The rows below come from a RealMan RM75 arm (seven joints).
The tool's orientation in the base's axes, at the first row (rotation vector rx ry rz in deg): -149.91 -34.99 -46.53
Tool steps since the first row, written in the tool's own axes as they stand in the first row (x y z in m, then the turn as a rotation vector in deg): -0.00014 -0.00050 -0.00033 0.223 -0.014 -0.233; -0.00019 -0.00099 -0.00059 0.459 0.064 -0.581; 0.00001 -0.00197 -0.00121 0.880 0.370 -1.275; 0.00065 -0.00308 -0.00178 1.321 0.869 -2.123; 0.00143 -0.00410 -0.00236 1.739 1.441 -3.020; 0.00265 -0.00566 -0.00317 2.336 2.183 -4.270; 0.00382 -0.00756 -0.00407 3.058 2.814 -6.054; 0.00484 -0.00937 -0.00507 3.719 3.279 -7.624; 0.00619 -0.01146 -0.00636 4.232 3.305 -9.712; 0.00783 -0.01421 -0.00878 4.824 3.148 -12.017; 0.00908 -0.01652 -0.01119 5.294 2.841 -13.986; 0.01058 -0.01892 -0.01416 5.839 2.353 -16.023
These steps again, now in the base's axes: -0.00050 0.00024 0.00027 0.054 -0.021 0.318; -0.00089 0.00053 0.00053 0.110 -0.166 0.716; -0.00150 0.00116 0.00131 0.259 -0.599 1.453; -0.00183 0.00206 0.00235 0.448 -1.255 2.287; -0.00201 0.00291 0.00345 0.633 -2.003 3.132; -0.00223 0.00426 0.00510 0.875 -2.992 4.329; -0.00270 0.00584 0.00685 0.914 -4.079 6.037; -0.00328 0.00726 0.00857 0.923 -4.950 7.573; -0.00388 0.00890 0.01077 0.372 -5.714 9.506; -0.00510 0.01069 0.01414 -0.308 -6.391 11.690; -0.00639 0.01200 0.01720 -1.000 -6.833 13.565; -0.00779 0.01322 0.02085 -1.755 -7.127 15.572
